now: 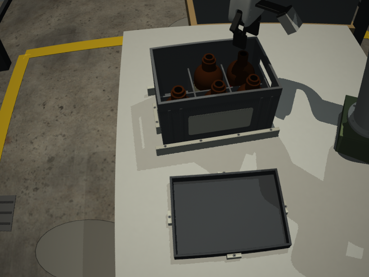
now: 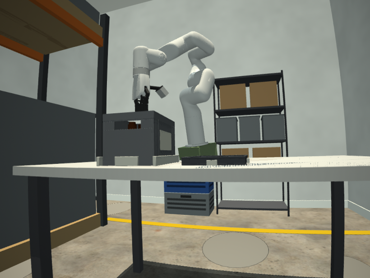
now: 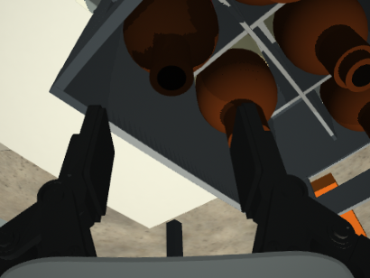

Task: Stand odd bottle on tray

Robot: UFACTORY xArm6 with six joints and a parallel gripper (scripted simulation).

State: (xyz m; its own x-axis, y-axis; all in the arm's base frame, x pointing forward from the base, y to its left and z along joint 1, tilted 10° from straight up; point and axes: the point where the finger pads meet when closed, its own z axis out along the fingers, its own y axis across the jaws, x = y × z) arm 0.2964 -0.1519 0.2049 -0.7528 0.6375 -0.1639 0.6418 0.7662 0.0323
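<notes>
Now: hand 140 mm above the glass bottle. Also, from my hand: dark tray 80 mm ahead, 340 mm to the left, 210 mm below; dark crate 80 mm ahead, 50 mm to the left, 140 mm below.
</notes>
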